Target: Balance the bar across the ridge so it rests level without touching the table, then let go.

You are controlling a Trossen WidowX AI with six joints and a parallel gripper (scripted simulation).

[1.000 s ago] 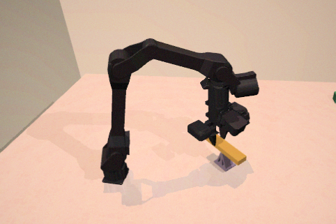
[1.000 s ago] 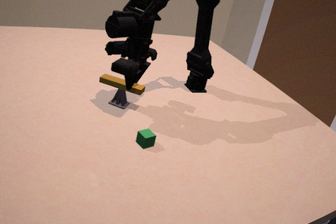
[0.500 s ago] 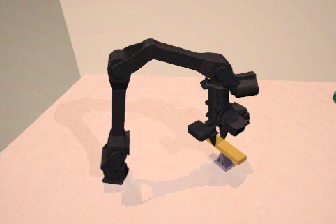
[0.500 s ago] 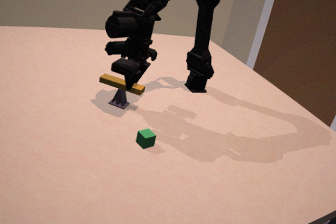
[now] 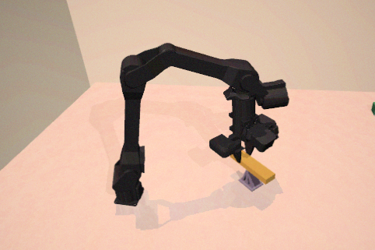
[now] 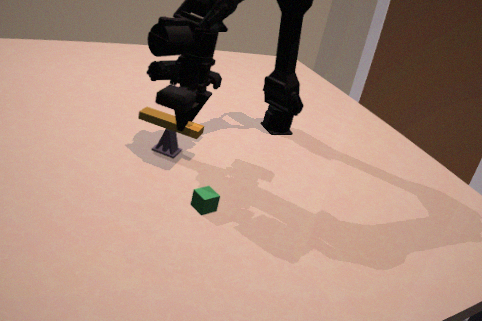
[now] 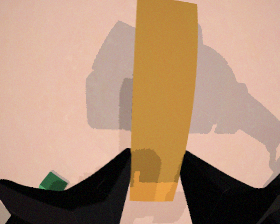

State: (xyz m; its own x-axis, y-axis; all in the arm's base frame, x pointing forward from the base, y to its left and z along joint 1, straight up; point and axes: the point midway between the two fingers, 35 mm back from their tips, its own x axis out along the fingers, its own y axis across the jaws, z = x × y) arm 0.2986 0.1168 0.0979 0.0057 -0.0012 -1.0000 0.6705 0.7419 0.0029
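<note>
The bar lies 20 mm ahead of my gripper tip and 20 mm to the right of it. The rest, counted from my gripper tip: green cube: 10 mm ahead, 180 mm to the left, 50 mm below.
</note>
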